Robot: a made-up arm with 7 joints. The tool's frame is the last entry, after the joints.
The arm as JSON. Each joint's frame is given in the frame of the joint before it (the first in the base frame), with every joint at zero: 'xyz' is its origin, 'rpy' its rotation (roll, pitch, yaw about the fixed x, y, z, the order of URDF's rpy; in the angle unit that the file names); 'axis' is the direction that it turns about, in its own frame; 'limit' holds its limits. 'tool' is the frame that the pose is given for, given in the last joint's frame.
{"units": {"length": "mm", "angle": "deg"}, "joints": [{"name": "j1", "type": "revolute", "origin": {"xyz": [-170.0, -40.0, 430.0], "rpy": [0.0, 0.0, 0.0]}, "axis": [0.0, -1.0, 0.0], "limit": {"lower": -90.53, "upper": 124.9}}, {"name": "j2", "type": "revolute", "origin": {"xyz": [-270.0, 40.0, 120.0], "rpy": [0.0, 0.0, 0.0]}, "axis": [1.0, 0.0, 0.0], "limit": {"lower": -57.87, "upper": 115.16}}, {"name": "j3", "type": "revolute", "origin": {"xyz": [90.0, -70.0, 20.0], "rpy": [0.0, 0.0, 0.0]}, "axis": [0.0, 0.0, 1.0], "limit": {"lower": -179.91, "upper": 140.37}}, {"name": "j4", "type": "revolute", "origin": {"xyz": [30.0, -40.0, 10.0], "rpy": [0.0, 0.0, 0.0]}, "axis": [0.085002, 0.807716, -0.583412], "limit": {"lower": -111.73, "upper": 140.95}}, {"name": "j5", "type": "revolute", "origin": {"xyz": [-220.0, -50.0, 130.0], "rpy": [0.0, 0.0, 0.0]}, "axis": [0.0, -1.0, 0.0], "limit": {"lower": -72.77, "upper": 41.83}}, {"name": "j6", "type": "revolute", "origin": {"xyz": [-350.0, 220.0, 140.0], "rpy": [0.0, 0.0, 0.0]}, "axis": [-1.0, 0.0, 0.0], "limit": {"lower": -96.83, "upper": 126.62}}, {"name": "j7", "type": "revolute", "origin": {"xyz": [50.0, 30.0, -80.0], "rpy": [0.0, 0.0, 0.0]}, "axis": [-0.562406, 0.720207, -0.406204], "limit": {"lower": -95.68, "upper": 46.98}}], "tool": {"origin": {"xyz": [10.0, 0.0, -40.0], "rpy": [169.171, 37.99, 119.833]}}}
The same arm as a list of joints. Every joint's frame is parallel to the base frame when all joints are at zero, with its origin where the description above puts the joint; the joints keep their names.
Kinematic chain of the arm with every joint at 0, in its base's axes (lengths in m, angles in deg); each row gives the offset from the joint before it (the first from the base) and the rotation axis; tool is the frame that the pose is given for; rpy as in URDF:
j1: xyz -0.17 -0.04 0.43 axis -y
j2: xyz -0.27 0.04 0.12 axis +x
j3: xyz 0.09 -0.07 0.02 axis +z
j4: xyz 0.03 -0.04 0.01 axis 0.085002 0.807716 -0.583412
j5: xyz -0.22 -0.05 0.13 axis -y
j6: xyz -0.35 0.22 0.14 axis -x
j7: xyz 0.05 0.03 -0.08 axis -0.562406 0.720207 -0.406204
tool: xyz 0.01 0 -0.04 rpy 169.17 37.99 119.83
Joint limits (deg, base to tool): -90.53..124.9 -57.87..115.16 -179.91..140.37 -111.73..140.95 -72.77..41.83 -96.83..126.62 -95.68..46.98

